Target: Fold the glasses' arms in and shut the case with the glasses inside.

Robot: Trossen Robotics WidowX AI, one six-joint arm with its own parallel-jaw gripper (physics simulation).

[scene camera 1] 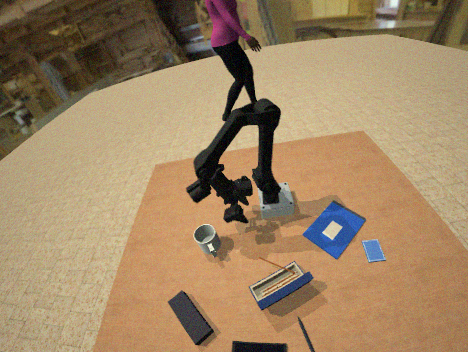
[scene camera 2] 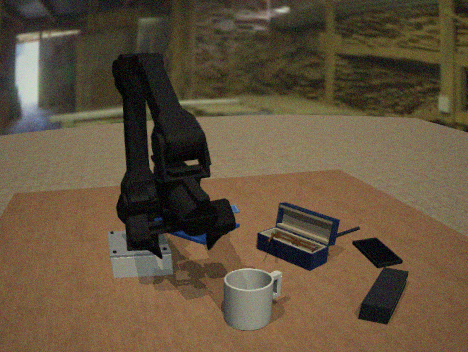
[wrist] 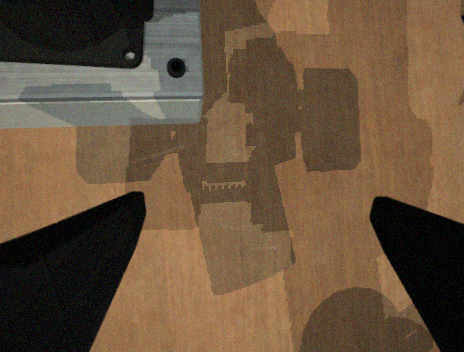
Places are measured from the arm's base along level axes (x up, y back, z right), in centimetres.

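Pixels of known places: gripper, fingertip midpoint: (scene camera 1: 247,213) (scene camera 2: 184,253) (wrist: 259,205); arm's base, link origin: (scene camera 1: 270,197).
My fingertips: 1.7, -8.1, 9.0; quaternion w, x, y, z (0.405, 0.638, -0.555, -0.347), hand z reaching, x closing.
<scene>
Ahead of a thing's pixels: the offset from my fingertips to its top centre, as dx, dy, dz. "spot": to the spot under its first point.
The blue glasses case (scene camera 1: 286,293) (scene camera 2: 291,255) stands open on the table, its lid {+2.6, -28.7, -10.6} (scene camera 2: 309,222) raised. Brown glasses {-0.2, -21.1, -7.2} (scene camera 1: 280,285) (scene camera 2: 296,241) lie in its pale lining. One glasses arm (scene camera 1: 271,263) (scene camera 2: 270,244) sticks out over the rim on the robot's side; the other seems to lie along the inside of the case, though its exact fold is too small to tell. My gripper (scene camera 1: 246,213) (scene camera 2: 185,253) (wrist: 259,205) is open and empty, above the table beside the robot's base, well apart from the case. The case does not show in the wrist view.
A grey mug {spot: -6.3, -6.7, +16.5} (scene camera 1: 207,240) (scene camera 2: 248,299) stands near the gripper. The metal base (scene camera 1: 278,202) (scene camera 2: 141,265) (wrist: 182,107) is close by. A blue folder {-6.3, -5.4, -32.0} (scene camera 1: 345,222), blue card {-6.6, -16.6, -42.7} (scene camera 1: 374,250), dark box {-3.7, -34.8, +18.6} (scene camera 1: 190,318) (scene camera 2: 384,295), black phone-like slab {-6.3, -44.9, -2.2} (scene camera 1: 260,347) (scene camera 2: 377,251) and pen {-6.2, -41.2, -15.8} (scene camera 1: 305,334) (scene camera 2: 348,232) lie around.
</scene>
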